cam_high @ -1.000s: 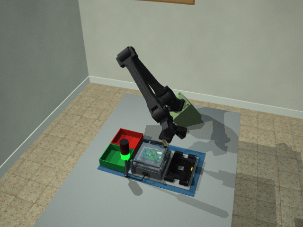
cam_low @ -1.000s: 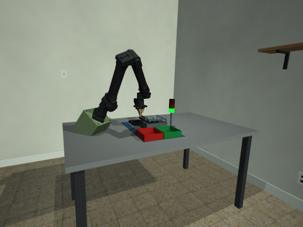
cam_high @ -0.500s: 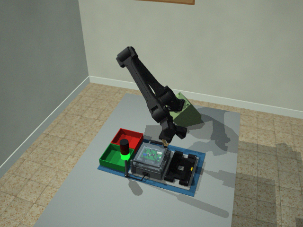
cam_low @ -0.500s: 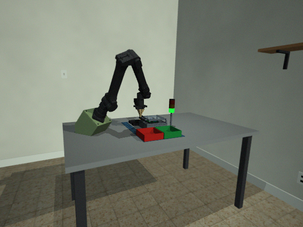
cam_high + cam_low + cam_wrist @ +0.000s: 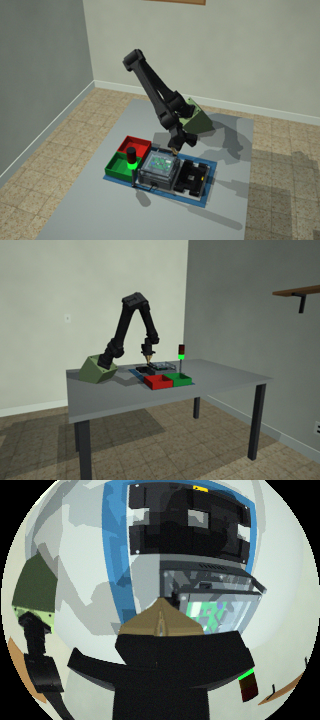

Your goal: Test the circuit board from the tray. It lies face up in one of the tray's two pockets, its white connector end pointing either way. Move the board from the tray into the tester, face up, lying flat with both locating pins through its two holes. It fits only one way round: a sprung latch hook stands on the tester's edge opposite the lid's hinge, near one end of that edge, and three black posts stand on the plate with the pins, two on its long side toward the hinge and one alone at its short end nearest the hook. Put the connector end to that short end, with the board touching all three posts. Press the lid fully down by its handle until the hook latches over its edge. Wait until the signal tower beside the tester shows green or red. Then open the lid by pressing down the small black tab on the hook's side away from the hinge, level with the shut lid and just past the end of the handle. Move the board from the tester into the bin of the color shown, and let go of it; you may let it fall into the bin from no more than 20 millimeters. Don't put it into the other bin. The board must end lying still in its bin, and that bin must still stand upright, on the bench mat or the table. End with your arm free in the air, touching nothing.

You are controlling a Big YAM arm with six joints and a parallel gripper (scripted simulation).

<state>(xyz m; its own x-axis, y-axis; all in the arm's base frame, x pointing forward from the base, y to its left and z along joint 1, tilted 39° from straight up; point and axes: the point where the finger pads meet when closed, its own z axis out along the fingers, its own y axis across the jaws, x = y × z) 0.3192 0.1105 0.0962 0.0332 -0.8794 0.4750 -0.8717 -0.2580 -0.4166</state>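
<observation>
Now: the latch hook 1 cm ahead of my hand and 1 cm below it. Also, from my hand: tester plate (8 cm ahead, 5 cm to the right, 3 cm below); green circuit board (8 cm ahead, 6 cm to the right, 3 cm below); clear lid (8 cm ahead, 6 cm to the right, 1 cm below).
</observation>
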